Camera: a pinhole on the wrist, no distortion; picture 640 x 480 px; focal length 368.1 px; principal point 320.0 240.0 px. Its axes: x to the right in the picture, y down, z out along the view. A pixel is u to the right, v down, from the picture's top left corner.
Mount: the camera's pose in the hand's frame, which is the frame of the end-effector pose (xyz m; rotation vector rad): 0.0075 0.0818 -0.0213 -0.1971 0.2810 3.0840
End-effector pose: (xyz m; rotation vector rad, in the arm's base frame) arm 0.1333 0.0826 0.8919 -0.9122 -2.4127 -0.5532
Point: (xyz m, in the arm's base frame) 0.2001 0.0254 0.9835
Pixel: behind the camera
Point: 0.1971 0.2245 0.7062
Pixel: 410.3 270.6
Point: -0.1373 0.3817 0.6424
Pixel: 109.2 404.3
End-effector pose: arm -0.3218 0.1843 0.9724 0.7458 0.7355 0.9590
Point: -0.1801 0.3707 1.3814
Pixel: 145.1 15.6
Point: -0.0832 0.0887 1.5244
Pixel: 354.4 160.7
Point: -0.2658 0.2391 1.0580
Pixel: 81.0 367.0
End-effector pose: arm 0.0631 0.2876 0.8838 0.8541 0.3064 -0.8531
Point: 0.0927 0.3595 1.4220
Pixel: 594.9 68.8
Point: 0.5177 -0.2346 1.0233
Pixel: outside the picture
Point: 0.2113 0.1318 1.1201
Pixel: 225.9 172.3
